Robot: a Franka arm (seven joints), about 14 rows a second.
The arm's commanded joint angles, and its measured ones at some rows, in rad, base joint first. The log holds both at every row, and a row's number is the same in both.
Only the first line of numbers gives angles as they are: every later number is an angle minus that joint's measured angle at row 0.
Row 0, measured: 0.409 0.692 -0.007 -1.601 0.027 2.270 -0.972
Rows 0 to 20, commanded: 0.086 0.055 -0.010 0.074 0.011 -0.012 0.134; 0.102 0.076 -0.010 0.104 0.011 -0.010 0.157; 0.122 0.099 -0.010 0.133 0.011 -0.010 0.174; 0.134 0.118 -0.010 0.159 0.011 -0.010 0.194; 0.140 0.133 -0.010 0.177 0.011 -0.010 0.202; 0.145 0.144 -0.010 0.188 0.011 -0.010 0.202; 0.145 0.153 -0.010 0.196 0.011 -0.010 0.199; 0.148 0.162 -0.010 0.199 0.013 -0.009 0.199; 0.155 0.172 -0.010 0.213 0.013 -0.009 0.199; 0.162 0.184 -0.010 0.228 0.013 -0.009 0.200; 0.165 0.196 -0.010 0.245 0.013 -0.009 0.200; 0.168 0.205 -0.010 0.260 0.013 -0.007 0.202; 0.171 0.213 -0.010 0.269 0.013 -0.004 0.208; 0.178 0.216 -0.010 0.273 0.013 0.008 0.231; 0.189 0.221 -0.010 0.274 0.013 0.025 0.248; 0.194 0.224 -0.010 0.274 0.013 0.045 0.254; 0.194 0.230 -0.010 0.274 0.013 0.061 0.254; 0.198 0.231 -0.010 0.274 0.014 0.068 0.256; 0.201 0.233 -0.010 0.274 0.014 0.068 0.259; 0.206 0.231 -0.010 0.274 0.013 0.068 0.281; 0.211 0.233 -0.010 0.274 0.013 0.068 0.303
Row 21, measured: 0.192 0.206 -0.002 0.242 0.000 0.064 0.261
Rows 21 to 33, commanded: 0.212 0.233 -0.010 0.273 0.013 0.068 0.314; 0.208 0.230 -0.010 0.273 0.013 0.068 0.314; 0.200 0.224 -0.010 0.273 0.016 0.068 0.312; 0.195 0.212 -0.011 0.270 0.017 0.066 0.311; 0.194 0.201 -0.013 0.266 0.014 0.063 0.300; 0.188 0.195 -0.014 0.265 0.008 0.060 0.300; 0.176 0.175 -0.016 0.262 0.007 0.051 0.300; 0.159 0.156 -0.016 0.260 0.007 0.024 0.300; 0.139 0.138 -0.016 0.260 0.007 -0.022 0.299; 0.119 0.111 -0.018 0.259 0.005 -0.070 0.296; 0.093 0.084 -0.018 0.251 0.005 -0.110 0.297; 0.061 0.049 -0.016 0.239 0.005 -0.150 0.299; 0.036 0.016 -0.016 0.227 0.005 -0.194 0.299
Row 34, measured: 0.094 0.107 -0.032 0.280 0.000 -0.121 0.301
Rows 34 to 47, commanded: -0.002 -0.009 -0.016 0.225 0.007 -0.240 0.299; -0.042 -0.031 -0.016 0.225 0.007 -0.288 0.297; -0.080 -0.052 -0.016 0.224 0.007 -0.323 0.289; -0.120 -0.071 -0.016 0.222 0.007 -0.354 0.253; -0.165 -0.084 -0.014 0.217 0.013 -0.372 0.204; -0.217 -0.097 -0.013 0.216 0.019 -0.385 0.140; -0.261 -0.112 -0.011 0.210 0.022 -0.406 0.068; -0.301 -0.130 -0.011 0.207 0.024 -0.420 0.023; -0.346 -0.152 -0.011 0.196 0.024 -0.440 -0.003; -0.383 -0.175 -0.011 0.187 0.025 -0.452 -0.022; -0.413 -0.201 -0.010 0.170 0.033 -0.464 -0.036; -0.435 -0.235 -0.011 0.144 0.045 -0.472 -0.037; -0.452 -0.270 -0.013 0.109 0.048 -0.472 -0.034; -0.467 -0.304 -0.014 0.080 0.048 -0.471 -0.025
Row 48, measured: -0.438 -0.192 -0.034 0.199 0.033 -0.479 -0.031
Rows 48 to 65, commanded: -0.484 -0.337 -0.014 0.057 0.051 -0.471 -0.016; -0.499 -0.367 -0.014 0.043 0.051 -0.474 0.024; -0.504 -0.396 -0.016 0.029 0.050 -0.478 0.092; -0.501 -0.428 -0.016 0.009 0.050 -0.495 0.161; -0.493 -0.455 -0.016 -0.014 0.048 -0.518 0.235; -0.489 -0.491 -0.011 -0.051 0.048 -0.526 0.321; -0.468 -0.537 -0.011 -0.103 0.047 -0.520 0.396; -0.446 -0.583 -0.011 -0.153 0.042 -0.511 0.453; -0.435 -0.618 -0.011 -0.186 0.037 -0.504 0.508; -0.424 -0.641 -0.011 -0.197 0.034 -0.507 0.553; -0.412 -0.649 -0.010 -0.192 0.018 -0.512 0.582; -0.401 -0.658 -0.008 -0.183 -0.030 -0.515 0.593; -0.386 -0.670 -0.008 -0.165 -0.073 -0.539 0.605; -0.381 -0.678 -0.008 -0.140 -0.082 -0.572 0.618; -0.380 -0.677 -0.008 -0.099 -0.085 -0.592 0.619; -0.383 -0.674 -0.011 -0.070 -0.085 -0.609 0.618; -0.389 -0.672 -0.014 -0.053 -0.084 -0.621 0.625; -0.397 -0.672 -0.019 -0.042 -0.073 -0.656 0.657
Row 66, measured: -0.384 -0.669 -0.015 -0.076 -0.064 -0.604 0.612
